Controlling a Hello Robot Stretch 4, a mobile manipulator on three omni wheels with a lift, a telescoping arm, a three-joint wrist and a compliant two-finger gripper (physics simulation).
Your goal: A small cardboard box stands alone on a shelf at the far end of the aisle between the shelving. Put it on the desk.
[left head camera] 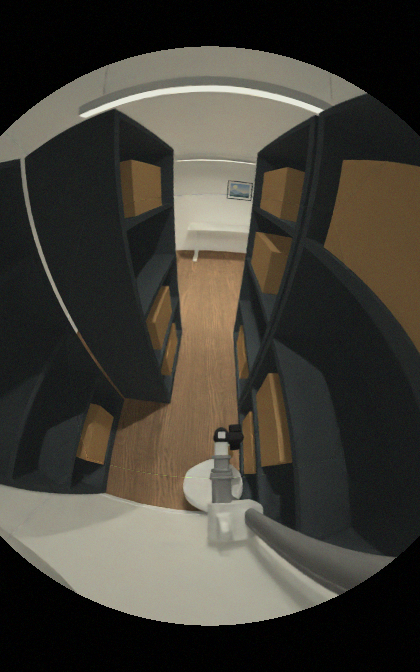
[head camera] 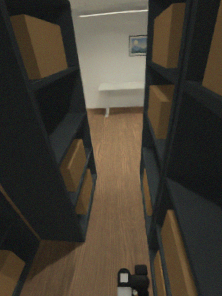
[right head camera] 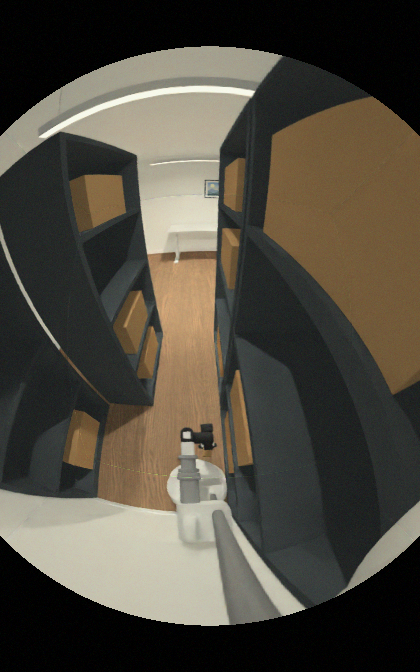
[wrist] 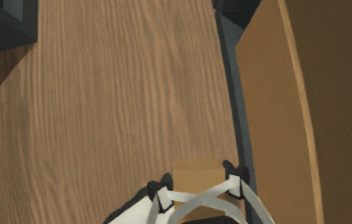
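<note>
The small cardboard box is held between the two fingertips of my gripper in the wrist view, above the wood floor. The gripper is shut on it. A small tan part of the box shows under the gripper in the right head view. The fingertips are hidden in the head view. The white desk stands far ahead against the back wall, past the aisle; its right part is hidden behind the right shelving.
Dark shelving with larger cardboard boxes lines both sides, the left unit and the right unit. In the wrist view a large box stands close at the right, behind a dark shelf edge. A picture hangs above the desk.
</note>
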